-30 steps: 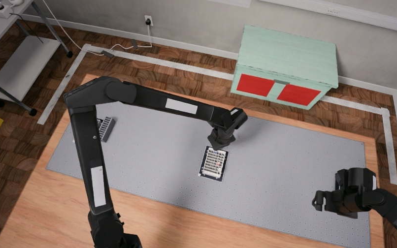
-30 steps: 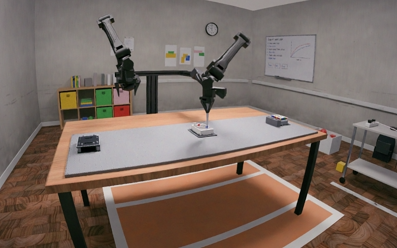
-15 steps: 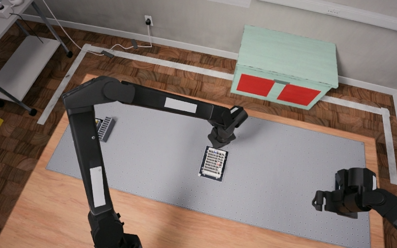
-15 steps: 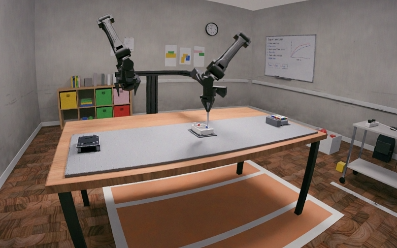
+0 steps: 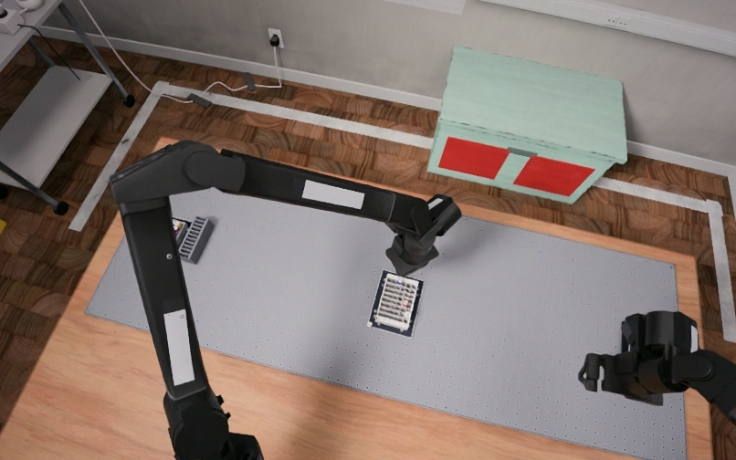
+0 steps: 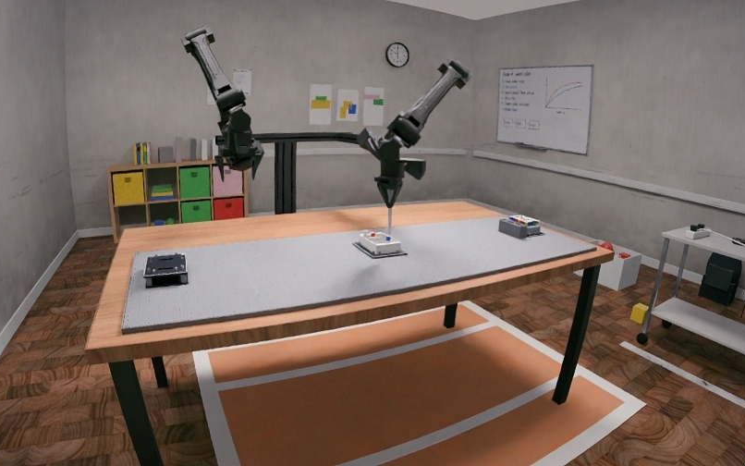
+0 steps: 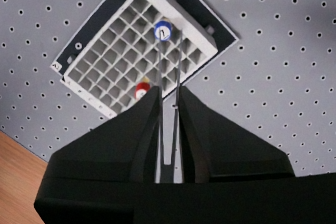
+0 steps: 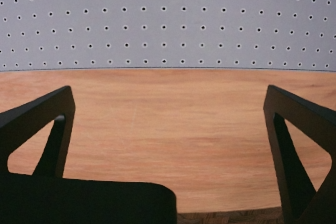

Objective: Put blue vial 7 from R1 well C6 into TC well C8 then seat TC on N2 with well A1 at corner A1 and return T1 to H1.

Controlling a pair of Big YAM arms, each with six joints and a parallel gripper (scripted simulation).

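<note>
My left hand is 3 cm above the forceps T1. Also, from my left hand: dark nest N2: 68 cm to the right, 13 cm below; white tube carrier TC: 5 cm behind, 1 cm to the right, 14 cm below; grey slotted holder H1: 6 cm behind, 58 cm to the left, 14 cm below.
</note>
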